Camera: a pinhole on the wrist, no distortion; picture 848 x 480 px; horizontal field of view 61.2 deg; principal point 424.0 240.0 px. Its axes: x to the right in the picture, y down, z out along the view. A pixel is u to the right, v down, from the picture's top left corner.
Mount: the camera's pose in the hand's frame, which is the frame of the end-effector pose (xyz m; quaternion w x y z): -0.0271 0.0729 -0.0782 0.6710 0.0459 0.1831 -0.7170
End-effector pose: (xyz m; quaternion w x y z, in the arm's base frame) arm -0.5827 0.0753 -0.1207 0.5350 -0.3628 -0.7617 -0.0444
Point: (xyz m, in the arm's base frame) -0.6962 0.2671 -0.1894
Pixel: 116 306
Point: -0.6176 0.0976 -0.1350
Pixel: 565 286
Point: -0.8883 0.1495 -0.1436
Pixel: 532 287
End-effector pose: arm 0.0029 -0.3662 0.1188 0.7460 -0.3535 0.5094 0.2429
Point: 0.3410 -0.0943 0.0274
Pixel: 348 436
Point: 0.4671 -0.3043 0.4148
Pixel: 790 40
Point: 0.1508 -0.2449 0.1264
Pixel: 452 298
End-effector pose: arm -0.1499 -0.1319 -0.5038 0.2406 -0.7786 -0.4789 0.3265
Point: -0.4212 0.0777 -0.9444
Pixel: 197 393
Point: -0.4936 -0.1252 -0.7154
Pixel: 393 74
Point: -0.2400 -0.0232 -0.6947
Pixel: 274 457
